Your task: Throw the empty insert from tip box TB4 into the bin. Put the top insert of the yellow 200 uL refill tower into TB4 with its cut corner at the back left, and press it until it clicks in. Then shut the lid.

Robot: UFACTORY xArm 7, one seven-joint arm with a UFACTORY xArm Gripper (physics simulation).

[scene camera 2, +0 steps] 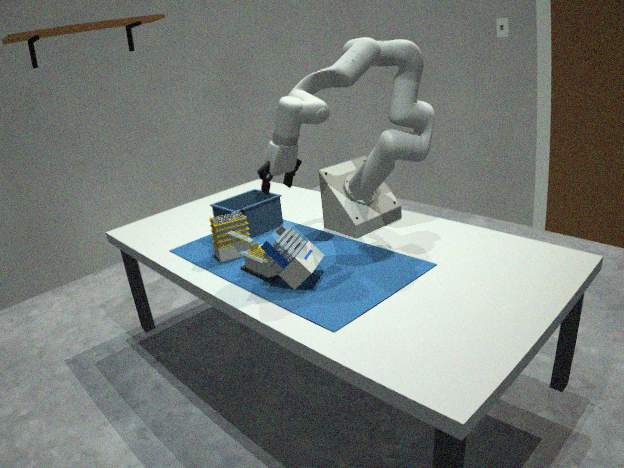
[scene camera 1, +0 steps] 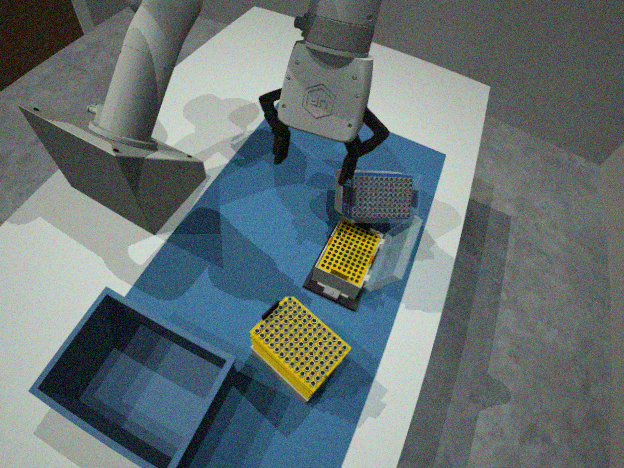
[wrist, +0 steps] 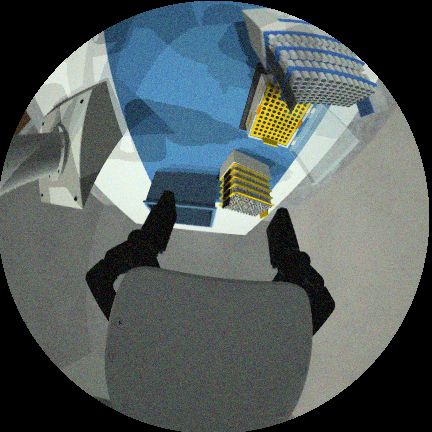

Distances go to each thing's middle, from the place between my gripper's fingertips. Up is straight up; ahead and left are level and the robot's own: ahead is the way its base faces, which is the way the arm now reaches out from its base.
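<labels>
Distances from my hand. Clear lid [scene camera 1: 389,266]: 13 cm below my hand, 15 cm ahead of it, 1 cm to the left of it. Yellow insert with grey tips [scene camera 1: 310,350]: 12 cm below my hand, 7 cm ahead of it, 19 cm to the right of it. Dark blue bin [scene camera 1: 137,383]: 18 cm below my hand, 12 cm behind it, 32 cm to the right of it. Farthest from my hand of the things named here, going by their middles: the dark blue bin.
</labels>
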